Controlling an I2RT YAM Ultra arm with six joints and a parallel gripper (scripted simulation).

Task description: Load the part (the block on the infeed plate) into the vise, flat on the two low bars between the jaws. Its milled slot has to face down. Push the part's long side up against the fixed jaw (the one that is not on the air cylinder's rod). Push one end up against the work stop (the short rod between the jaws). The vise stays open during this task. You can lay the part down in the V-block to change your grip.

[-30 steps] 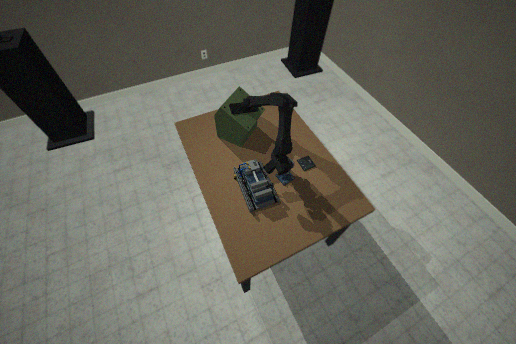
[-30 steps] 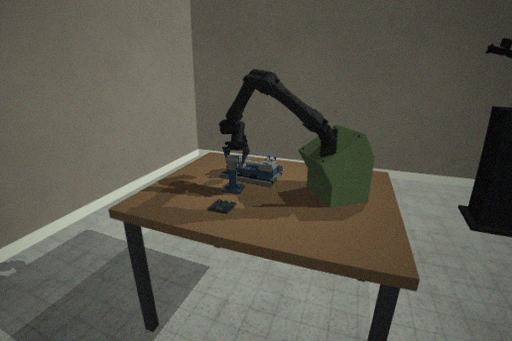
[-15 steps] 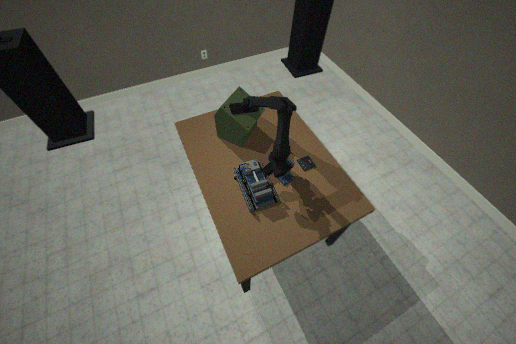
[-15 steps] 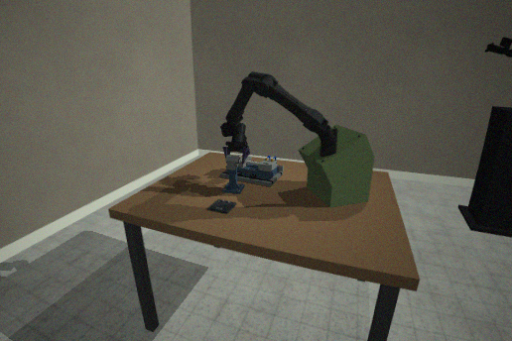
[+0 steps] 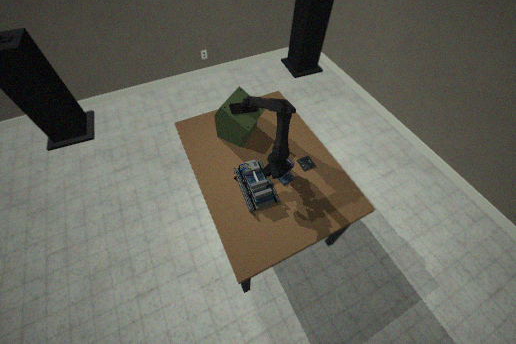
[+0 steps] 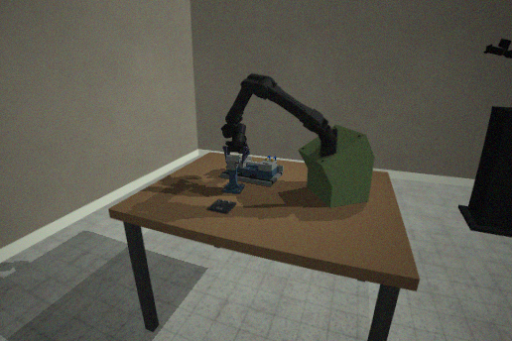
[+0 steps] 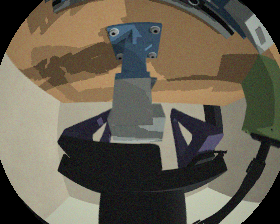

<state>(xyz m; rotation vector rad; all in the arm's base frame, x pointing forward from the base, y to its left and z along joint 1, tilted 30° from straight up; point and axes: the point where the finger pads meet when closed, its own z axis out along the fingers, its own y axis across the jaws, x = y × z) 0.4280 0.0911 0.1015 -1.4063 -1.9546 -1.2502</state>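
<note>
Now: hand 1 cm to the right of the part and 1 cm short of it. The rest, counted from my hand: vise: 19 cm to the right, 11 cm below; then infeed plate: 18 cm to the left, 14 cm below, 4 cm behind.
</note>
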